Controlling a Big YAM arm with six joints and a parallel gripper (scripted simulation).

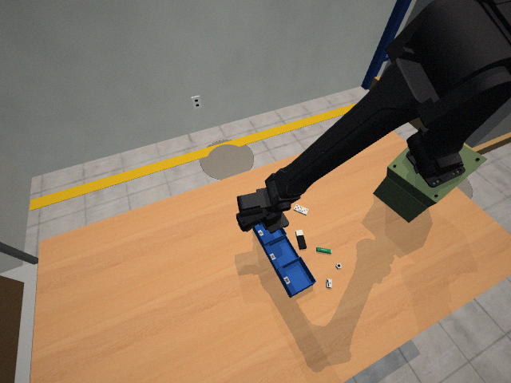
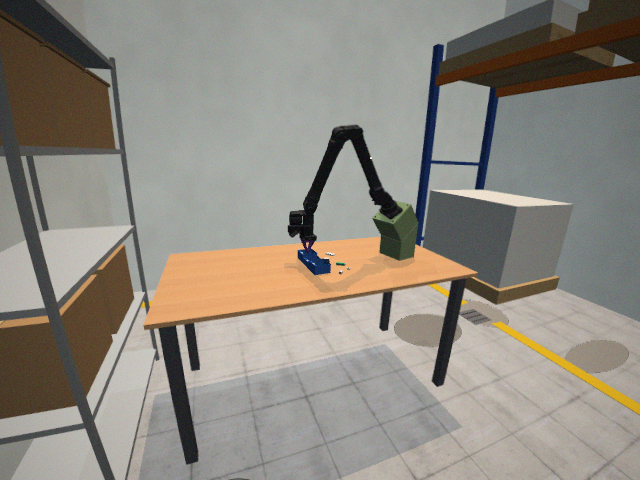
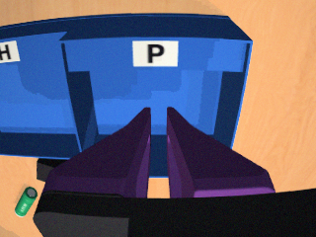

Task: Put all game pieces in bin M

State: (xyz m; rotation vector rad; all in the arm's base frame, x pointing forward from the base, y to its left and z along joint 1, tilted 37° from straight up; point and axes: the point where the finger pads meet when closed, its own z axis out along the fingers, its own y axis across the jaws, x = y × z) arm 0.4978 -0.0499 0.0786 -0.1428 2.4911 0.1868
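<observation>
The blue bin lies 10 mm behind my hand, 80 mm to the left of it and 30 mm below it. The rest, counted from my hand: green cylinder (160 mm behind, 110 mm to the left, 40 mm below); white domino (140 mm behind, 60 mm to the right, 50 mm below); grey nut (180 mm behind, 170 mm to the left, 50 mm below).
</observation>
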